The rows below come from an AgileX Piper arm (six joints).
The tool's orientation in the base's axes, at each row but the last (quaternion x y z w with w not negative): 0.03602, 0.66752, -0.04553, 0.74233; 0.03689, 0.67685, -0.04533, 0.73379; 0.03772, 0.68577, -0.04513, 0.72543; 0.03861, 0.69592, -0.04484, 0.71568; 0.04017, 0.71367, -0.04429, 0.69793; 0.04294, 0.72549, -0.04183, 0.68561; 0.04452, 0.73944, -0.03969, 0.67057; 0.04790, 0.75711, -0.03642, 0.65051; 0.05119, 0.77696, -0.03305, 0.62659; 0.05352, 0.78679, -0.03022, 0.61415
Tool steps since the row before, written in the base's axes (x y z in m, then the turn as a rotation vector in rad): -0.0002, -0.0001, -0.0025, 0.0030, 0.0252, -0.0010; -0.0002, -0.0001, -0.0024, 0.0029, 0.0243, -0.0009; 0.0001, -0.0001, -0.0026, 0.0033, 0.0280, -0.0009; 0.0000, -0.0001, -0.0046, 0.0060, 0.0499, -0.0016; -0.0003, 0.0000, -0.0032, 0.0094, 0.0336, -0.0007; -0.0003, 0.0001, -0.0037, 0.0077, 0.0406, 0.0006; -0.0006, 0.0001, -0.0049, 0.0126, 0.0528, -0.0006; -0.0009, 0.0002, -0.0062, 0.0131, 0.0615, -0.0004; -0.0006, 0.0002, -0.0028, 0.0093, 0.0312, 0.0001; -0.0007, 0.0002, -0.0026, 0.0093, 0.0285, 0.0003
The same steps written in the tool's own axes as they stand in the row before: 0.0025, -0.0001, -0.0005, 0.0008, 0.0254, 0.0000; 0.0024, -0.0001, -0.0004, 0.0007, 0.0245, 0.0000; 0.0026, -0.0001, 0.0000, 0.0007, 0.0282, 0.0000; 0.0046, -0.0001, -0.0001, 0.0012, 0.0503, 0.0000; 0.0032, 0.0000, -0.0002, 0.0003, 0.0345, 0.0053; 0.0037, 0.0001, -0.0001, -0.0008, 0.0412, 0.0027; 0.0049, 0.0000, -0.0001, 0.0000, 0.0539, 0.0063; 0.0063, 0.0000, 0.0000, 0.0000, 0.0626, 0.0057; 0.0029, 0.0001, 0.0000, -0.0009, 0.0321, 0.0054; 0.0027, 0.0001, -0.0001, -0.0012, 0.0294, 0.0057
